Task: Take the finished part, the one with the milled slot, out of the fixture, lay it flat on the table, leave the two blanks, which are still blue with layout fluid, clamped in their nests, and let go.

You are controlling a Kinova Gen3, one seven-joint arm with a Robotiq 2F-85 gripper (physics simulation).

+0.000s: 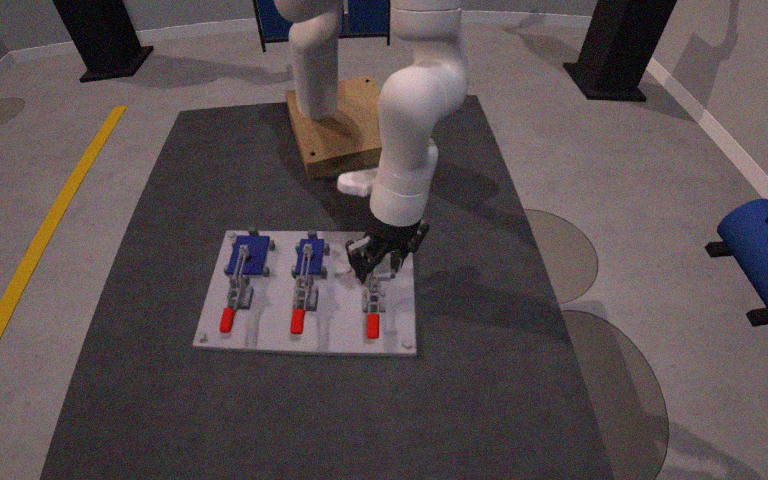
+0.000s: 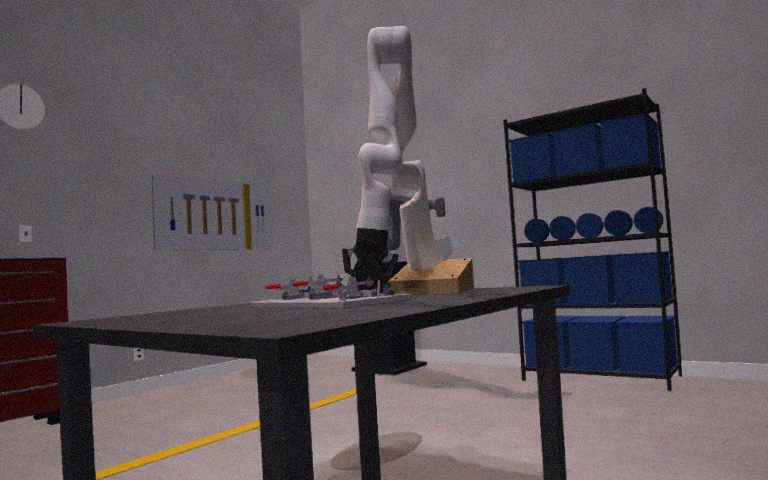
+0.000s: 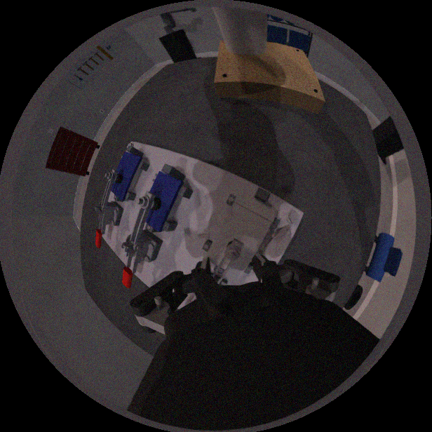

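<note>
The finished part, a pale grey-beige plate, lies low in the right-hand nest of the white fixture plate. Its slot cannot be made out. My gripper is down at this nest, its fingers partly closed on either side of the part's near end. It looks shut on the part, though the contact is dim. The clamp there has a red handle; its arm is partly hidden. The left blue blank and the middle blue blank sit clamped in their nests.
The left clamp's red handle and the middle clamp's red handle point toward the front. The dark table top surrounds the fixture. The wooden base block stands behind it.
</note>
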